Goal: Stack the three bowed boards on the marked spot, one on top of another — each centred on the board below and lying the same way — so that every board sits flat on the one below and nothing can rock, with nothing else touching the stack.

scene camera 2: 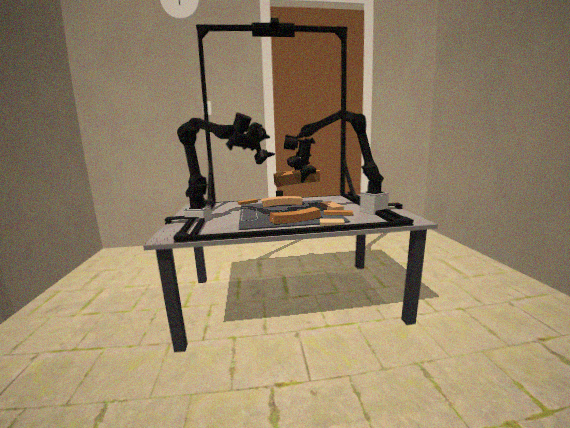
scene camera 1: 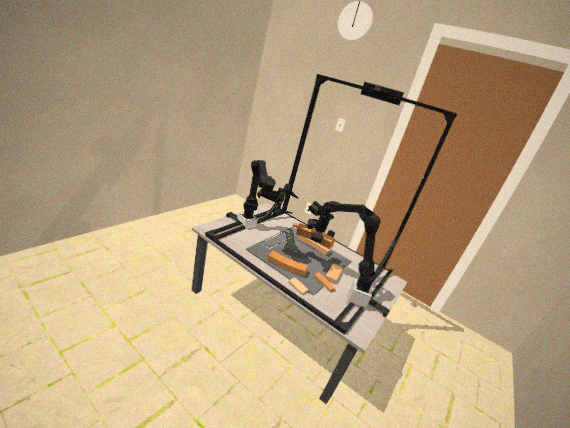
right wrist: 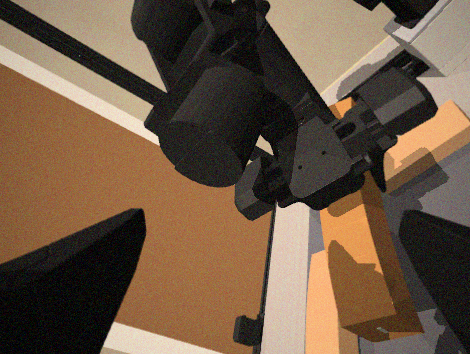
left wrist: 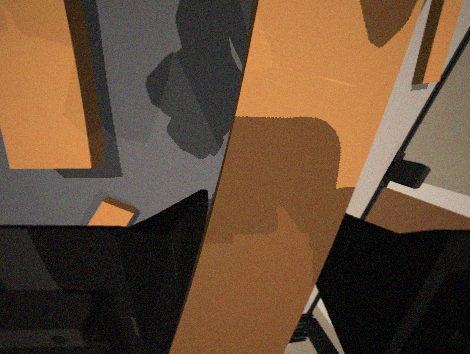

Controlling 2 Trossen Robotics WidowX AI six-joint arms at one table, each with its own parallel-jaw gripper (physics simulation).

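Places are measured from the left arm's base along level axes (x ahead, y left, z up), in metres.
Where they show: left gripper, fingertip midpoint: (scene camera 2: 299, 180) (left wrist: 247, 197); right gripper, fingertip midpoint: (scene camera 2: 272, 145) (scene camera 1: 295, 205) (right wrist: 271, 221); left arm's base at its link origin: (scene camera 2: 374, 192) (scene camera 1: 362, 287) (right wrist: 419, 7); right arm's base at its link origin: (scene camera 2: 197, 207) (scene camera 1: 247, 216).
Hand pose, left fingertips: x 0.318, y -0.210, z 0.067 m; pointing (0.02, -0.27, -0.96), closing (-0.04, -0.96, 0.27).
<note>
Each offset is from my left fingertips to the top centre of the thing.
My left gripper (scene camera 1: 324, 237) (scene camera 2: 306, 175) (left wrist: 247, 197) is shut on an orange bowed board @(0.016 m ahead, 0.008 m left, 0.060 m up) (scene camera 1: 327, 242) (scene camera 2: 286, 179) (left wrist: 285, 150) (right wrist: 350, 225), held in the air above the mat. A second orange bowed board @(0.110 m ahead, 0.143 m left, 0.115 m down) (scene camera 1: 287, 263) (scene camera 2: 295, 216) lies on the mat's front part. A paler bowed board @(0.011 m ahead, 0.187 m right, 0.115 m down) (scene camera 1: 314, 244) (scene camera 2: 282, 201) lies at the back of the mat; in scene camera 2 the held board is above it. The marked spot is a thin outline at the left of the mat, with no board on it. My right gripper (scene camera 2: 270, 145) (right wrist: 271, 221) is open and empty, raised left of my left gripper.
A short block @(0.163 m back, 0.055 m left, 0.134 m down) (scene camera 1: 334, 272) (scene camera 2: 334, 205), a narrow stick @(0.122 m back, 0.163 m left, 0.145 m down) (scene camera 1: 325, 281) (scene camera 2: 339, 213) and a pale flat piece @(0.006 m ahead, 0.279 m left, 0.142 m down) (scene camera 1: 298, 286) (scene camera 2: 332, 220) lie at the right. Another thin piece @(0.150 m ahead, 0.392 m right, 0.150 m down) (scene camera 2: 247, 202) lies at the back left. A black frame (scene camera 2: 201, 90) rises behind.
</note>
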